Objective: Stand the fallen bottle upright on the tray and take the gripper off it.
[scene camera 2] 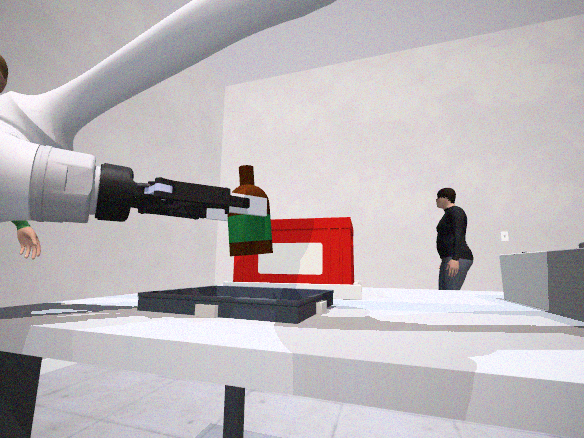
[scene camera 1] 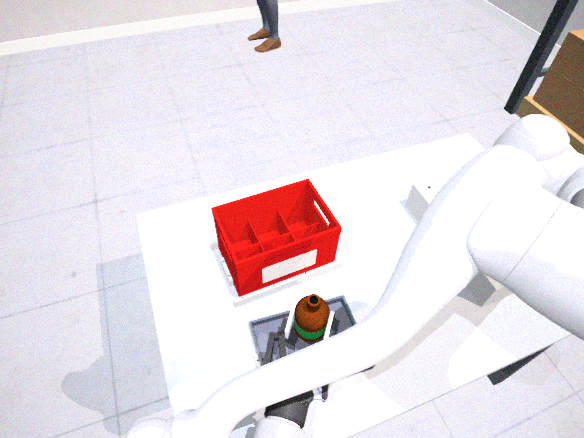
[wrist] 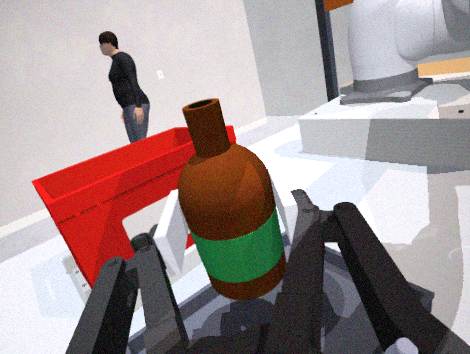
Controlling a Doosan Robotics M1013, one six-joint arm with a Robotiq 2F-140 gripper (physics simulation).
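Frame: origin at the arm's base, x ahead, y left, z up, level; centimetres.
Where they show: gripper, fingertip midpoint: [scene camera 2: 253,211] [wrist: 227,194]; arm's base, link origin: [wrist: 385,93].
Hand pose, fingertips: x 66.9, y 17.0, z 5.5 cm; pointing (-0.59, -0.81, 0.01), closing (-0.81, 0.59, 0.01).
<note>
Each offset is from my fingertips to the top centre of the thing. "spot": to the spot under its first point.
A brown bottle @[dx +0.6, dy +0.8, dz +7.9 cm] [scene camera 1: 311,318] [scene camera 2: 250,227] [wrist: 232,215] with a green label is held nearly upright, neck up, leaning slightly in the scene camera 2 view. My gripper [scene camera 1: 309,327] [scene camera 2: 250,204] [wrist: 227,194] is shut on its body from the side, roughly level, one white pad on each side. The dark tray @[dx +0.3, dy +1.6, dz -13.6 cm] [scene camera 1: 345,301] [scene camera 2: 260,308] [wrist: 422,298] lies on the table below. In the scene camera 2 view a gap shows between the bottle's base and the tray. The arm covers the tray's near part in the scene camera 1 view.
A red crate @[dx -0.6, dy -25.9, dz +1.3 cm] [scene camera 1: 287,270] [scene camera 2: 342,255] [wrist: 82,240] with compartments stands on a white base behind the tray. The white table [scene camera 1: 185,300] [scene camera 2: 375,370] carries both. Small light blocks @[spot: dx +0.5, dy +12.0, dz -15.3 cm] [scene camera 2: 206,310] sit against the tray's side. A person [scene camera 2: 454,230] [wrist: 127,85] stands beyond the table.
</note>
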